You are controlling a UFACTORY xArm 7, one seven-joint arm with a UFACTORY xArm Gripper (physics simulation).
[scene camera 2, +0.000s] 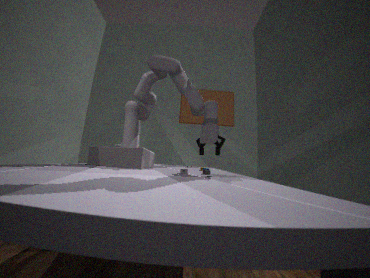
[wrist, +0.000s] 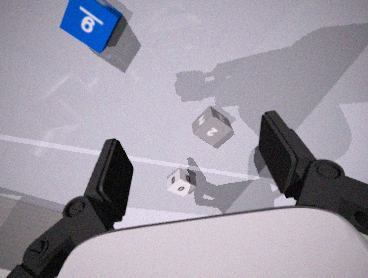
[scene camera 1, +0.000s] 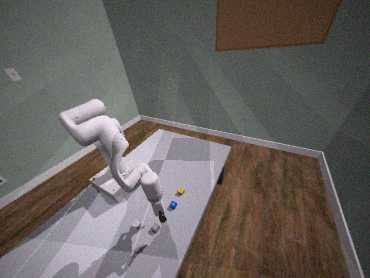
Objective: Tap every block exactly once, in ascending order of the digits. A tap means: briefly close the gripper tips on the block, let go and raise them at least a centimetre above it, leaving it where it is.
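My gripper (scene camera 1: pixel 162 216) (scene camera 2: pixel 210 150) (wrist: pixel 191 142) is open and empty, pointing down high above the table. A grey block (scene camera 1: pixel 155 228) (wrist: pixel 213 127) marked 2 shows between the fingers in the wrist view, far below them. A smaller-looking white block (scene camera 1: pixel 136 224) (wrist: pixel 181 182) marked 0 lies beside it. A blue block (scene camera 1: pixel 173 205) (scene camera 2: pixel 206 171) (wrist: pixel 90 25) carries a barred digit, upside down in the wrist view, that looks like a 9. A yellow block (scene camera 1: pixel 181 191) lies beyond the blue one; its digit is not readable now.
The blocks lie apart on the pale table (scene camera 1: pixel 197 150) (scene camera 2: pixel 240 212). The arm's base block (scene camera 1: pixel 116 194) (scene camera 2: pixel 120 157) stands at the table's far side. Arm shadows cross the table near the grey and white blocks. The wooden floor (scene camera 1: pixel 270 210) lies beyond the table's right edge.
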